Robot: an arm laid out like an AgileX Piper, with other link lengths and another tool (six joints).
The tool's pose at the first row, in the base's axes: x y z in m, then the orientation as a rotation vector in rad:
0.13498 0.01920 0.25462 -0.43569 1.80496 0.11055
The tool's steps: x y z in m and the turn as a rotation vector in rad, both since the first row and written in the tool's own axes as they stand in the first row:
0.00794 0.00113 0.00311 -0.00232 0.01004 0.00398
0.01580 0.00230 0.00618 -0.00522 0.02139 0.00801
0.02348 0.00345 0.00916 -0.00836 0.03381 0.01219
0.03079 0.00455 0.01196 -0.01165 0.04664 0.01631
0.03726 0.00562 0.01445 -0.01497 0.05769 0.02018
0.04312 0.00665 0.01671 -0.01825 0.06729 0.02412
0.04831 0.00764 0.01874 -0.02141 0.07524 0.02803
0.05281 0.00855 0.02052 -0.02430 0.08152 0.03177
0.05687 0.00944 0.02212 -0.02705 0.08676 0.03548
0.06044 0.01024 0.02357 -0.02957 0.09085 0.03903
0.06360 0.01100 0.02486 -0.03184 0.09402 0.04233
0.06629 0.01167 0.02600 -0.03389 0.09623 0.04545
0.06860 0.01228 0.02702 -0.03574 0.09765 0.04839
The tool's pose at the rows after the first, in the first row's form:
0.13572 0.01931 0.24605 -0.43501 1.81579 0.11341
0.13642 0.01946 0.23756 -0.43485 1.82793 0.11658
0.13709 0.01960 0.22927 -0.43485 1.84115 0.11987
0.13769 0.01974 0.22139 -0.43504 1.85476 0.12318
0.13820 0.01995 0.21440 -0.43525 1.86657 0.12672
0.13864 0.02020 0.20805 -0.43518 1.87696 0.13056
0.13903 0.02050 0.20242 -0.43484 1.88571 0.13462
0.13937 0.02082 0.19751 -0.43426 1.89278 0.13865
0.13965 0.02116 0.19308 -0.43347 1.89881 0.14275
0.13992 0.02150 0.18917 -0.43252 1.90367 0.14676
0.14016 0.02184 0.18570 -0.43151 1.90756 0.15055
0.14039 0.02217 0.18273 -0.43039 1.91045 0.15421
0.14061 0.02249 0.18016 -0.42919 1.91253 0.15771

